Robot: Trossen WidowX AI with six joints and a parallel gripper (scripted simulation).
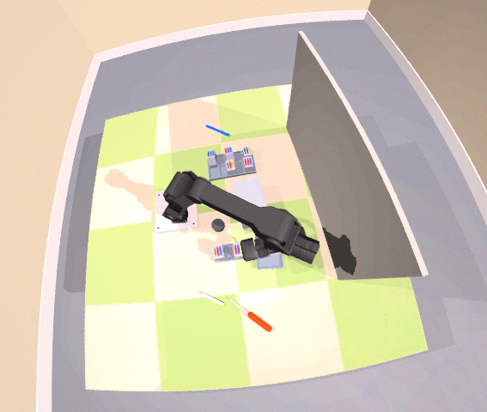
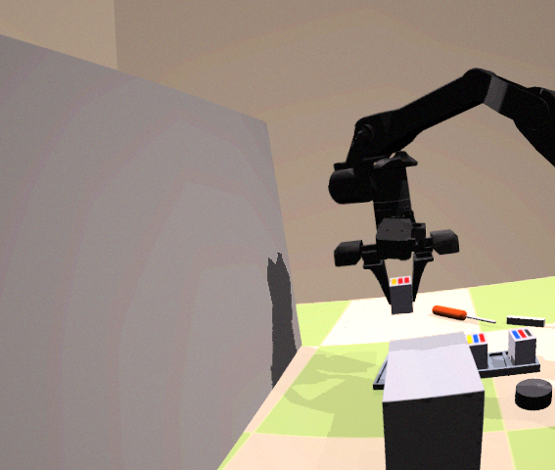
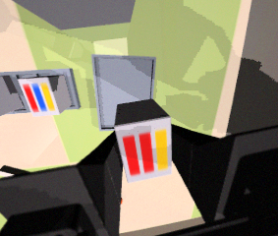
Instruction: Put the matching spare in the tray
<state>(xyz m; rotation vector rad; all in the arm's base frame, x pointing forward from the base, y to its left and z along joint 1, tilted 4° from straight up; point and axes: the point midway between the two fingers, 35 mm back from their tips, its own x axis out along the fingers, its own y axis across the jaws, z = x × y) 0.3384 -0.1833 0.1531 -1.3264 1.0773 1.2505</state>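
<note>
The grey tray is 11 cm below my gripper tip and 1 cm behind it. Also, from my gripper tip: grey box (20 cm to the left, 6 cm below, 6 cm behind); then dark spare (2 cm above); then rack (15 cm behind, 11 cm below, 2 cm to the left).
</note>
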